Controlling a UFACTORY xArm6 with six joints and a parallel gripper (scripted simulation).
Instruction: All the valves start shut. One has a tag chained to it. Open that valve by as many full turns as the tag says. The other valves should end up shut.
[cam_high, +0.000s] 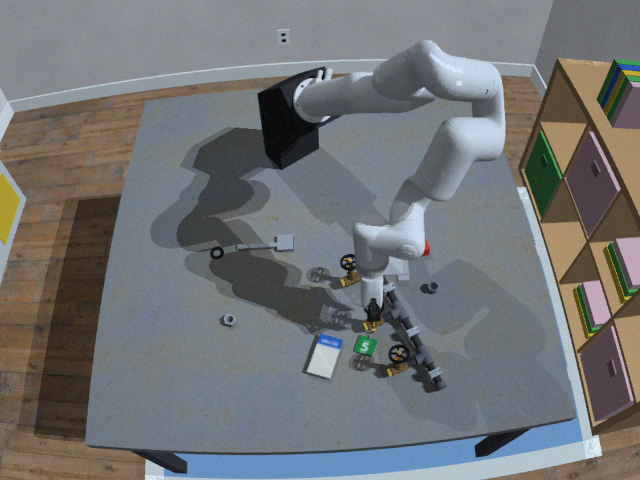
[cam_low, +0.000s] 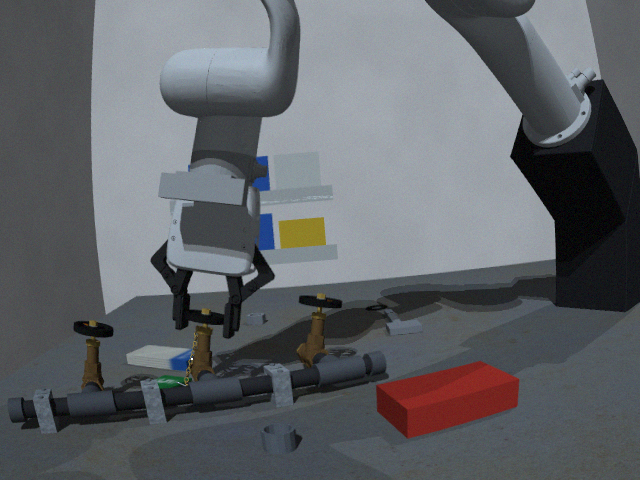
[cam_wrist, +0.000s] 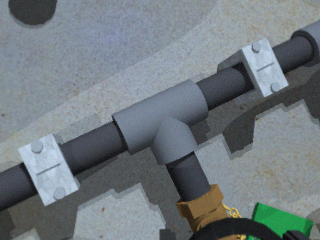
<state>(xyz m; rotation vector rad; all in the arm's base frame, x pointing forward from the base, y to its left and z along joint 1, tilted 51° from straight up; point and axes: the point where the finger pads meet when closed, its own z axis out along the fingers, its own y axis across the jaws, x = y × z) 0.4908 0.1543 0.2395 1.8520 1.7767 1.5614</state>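
Now: hand 6 cm short of the green tag and 9 cm above it. Round my hand: notepad (13 cm ahead, 9 cm to the right, 8 cm below); then grey flat tool (16 cm behind, 32 cm to the right, 8 cm below); then red block (27 cm behind, 5 cm to the left, 7 cm below).
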